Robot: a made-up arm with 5 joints.
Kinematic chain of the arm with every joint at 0, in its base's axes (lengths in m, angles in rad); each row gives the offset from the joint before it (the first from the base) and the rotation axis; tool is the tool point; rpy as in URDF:
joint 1: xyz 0 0 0.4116 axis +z
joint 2: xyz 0 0 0 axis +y
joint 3: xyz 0.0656 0 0.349 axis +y
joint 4: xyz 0.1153 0 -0.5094 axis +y
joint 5: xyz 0.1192 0 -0.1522 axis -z
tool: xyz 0 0 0 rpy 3.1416 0 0
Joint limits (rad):
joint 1: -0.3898..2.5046
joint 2: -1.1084..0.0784
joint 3: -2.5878..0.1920
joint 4: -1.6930..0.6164
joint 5: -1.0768..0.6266
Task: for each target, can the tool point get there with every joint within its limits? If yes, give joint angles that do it. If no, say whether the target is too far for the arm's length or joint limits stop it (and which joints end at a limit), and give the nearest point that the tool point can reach.
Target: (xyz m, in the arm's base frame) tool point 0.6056 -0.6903 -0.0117
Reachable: no: joint limits stop it (at a limit: joint 1, joint 2) | nearest point 0.5423 -0.2228 0.2362 | short by 0.533 m
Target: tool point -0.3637 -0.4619 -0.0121
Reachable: no: joint limits stop it (at a limit: joint 1, joint 2, joint 3) | nearest point -0.0233 0.0172 0.0433 | short by 0.590 m
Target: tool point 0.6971 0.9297 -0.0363
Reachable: no: too far | nearest point 0.4008 0.5345 0.3289 | short by 0.614 m
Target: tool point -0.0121 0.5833 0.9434
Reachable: yes | joints 1.5915 -0.4292 -1.0465 -0.1050 -0.2703
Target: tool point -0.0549 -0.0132 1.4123
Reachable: yes | joints 0.2364 -0.5080 -2.1077 -0.4051 -0.0856
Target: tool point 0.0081 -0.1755 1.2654
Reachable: yes | joints 1.6167 -0.9542 -1.5319 -0.8630 -0.0492
